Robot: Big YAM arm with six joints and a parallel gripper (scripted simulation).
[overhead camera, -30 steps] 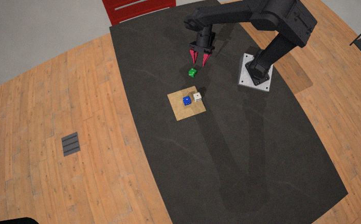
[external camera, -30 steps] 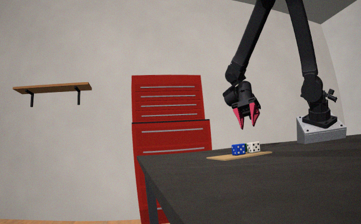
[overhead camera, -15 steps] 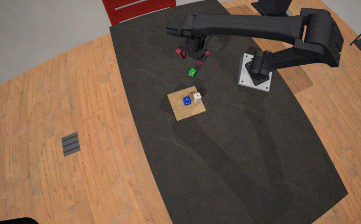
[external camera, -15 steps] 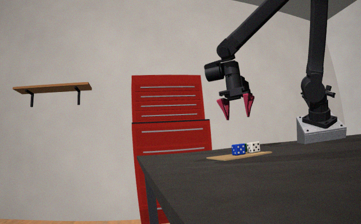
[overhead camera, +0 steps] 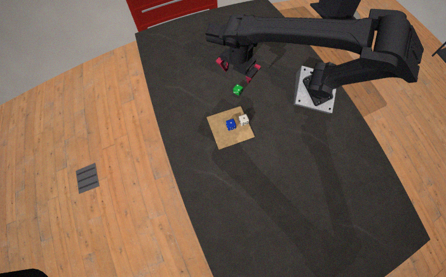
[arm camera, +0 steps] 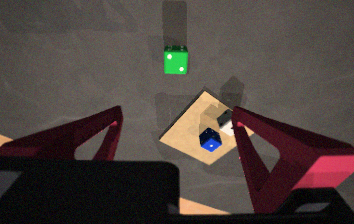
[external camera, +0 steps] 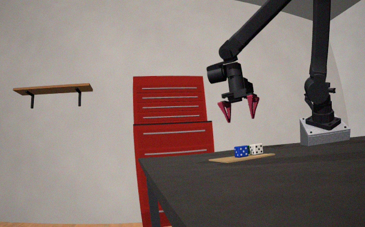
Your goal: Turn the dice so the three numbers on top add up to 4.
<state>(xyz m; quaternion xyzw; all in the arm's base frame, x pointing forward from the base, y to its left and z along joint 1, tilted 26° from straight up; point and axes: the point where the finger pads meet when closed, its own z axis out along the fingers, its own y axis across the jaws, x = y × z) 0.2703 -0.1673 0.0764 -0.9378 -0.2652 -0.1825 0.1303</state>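
Right now the green die is 10 mm behind my hand, 10 mm to the right of it and 110 mm below it. Round my hand: blue die 80 mm ahead, 130 mm to the left, 110 mm below; then white die 20 mm ahead, 130 mm to the left, 110 mm below; then tan mat 80 mm ahead, 130 mm to the left, 120 mm below.
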